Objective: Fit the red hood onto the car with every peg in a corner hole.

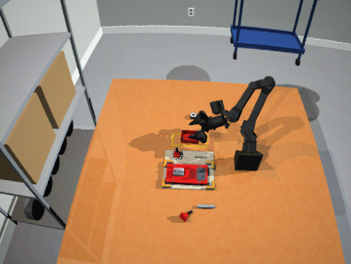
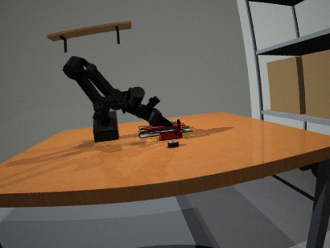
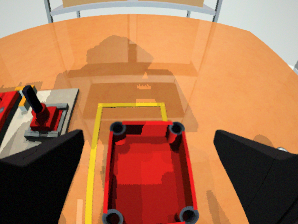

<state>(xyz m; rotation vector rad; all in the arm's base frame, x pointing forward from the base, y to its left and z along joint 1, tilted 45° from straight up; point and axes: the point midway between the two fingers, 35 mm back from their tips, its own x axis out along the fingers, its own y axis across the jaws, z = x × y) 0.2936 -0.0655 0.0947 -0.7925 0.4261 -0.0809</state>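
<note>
The red hood lies 10 mm behind my gripper tip and 50 mm below it. Also, from my gripper tip: jig: 30 mm behind, 210 mm to the left, 50 mm below; grey engine block: 10 mm ahead, 250 mm to the left, 40 mm below; small round wheel: 160 mm to the right, 50 mm below.
</note>
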